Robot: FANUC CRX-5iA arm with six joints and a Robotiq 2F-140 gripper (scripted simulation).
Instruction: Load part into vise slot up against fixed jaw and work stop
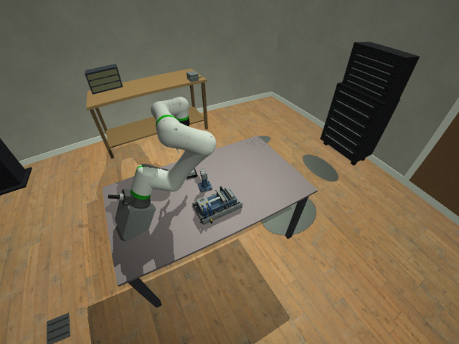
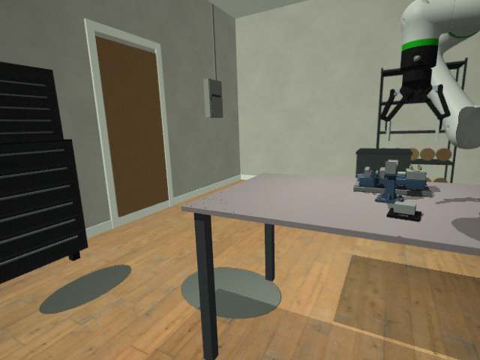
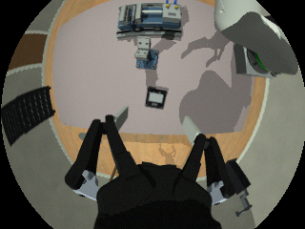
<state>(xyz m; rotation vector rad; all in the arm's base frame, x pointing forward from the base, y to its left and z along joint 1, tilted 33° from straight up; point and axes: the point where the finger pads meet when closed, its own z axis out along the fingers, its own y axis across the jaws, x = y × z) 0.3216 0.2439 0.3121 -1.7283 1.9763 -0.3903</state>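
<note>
The part is 250 mm below my hand. The rest, counted from my hand: air cylinder: 390 mm to the right, 190 mm below, 30 mm behind; vise: 380 mm to the right, 220 mm below, 60 mm ahead; black infeed plate: 260 mm below, 10 mm to the left.
</note>
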